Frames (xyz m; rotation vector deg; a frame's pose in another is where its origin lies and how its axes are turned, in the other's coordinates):
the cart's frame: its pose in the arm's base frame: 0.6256 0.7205 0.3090 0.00 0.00 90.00
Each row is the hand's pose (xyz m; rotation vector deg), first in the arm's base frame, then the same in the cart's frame.
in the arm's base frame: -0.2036 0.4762 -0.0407 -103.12 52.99 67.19
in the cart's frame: -0.2443 0.8292 -0.3497 -32.31 100.61 6.65
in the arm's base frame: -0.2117 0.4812 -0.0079 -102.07 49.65 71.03
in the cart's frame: -0.2393 0.8373 -0.3169 -33.53 97.05 8.99
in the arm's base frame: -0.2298 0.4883 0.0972 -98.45 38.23 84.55
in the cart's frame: -0.2322 0.8554 -0.2118 -37.48 85.06 17.99
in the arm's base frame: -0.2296 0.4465 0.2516 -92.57 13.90 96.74
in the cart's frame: -0.2740 0.8552 -0.0574 -47.89 64.81 24.62
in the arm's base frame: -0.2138 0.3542 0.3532 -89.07 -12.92 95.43
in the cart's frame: -0.3663 0.8394 0.0442 -62.43 46.61 21.97
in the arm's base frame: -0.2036 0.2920 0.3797 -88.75 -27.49 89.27
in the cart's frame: -0.4285 0.8292 0.0707 -72.12 38.01 17.13
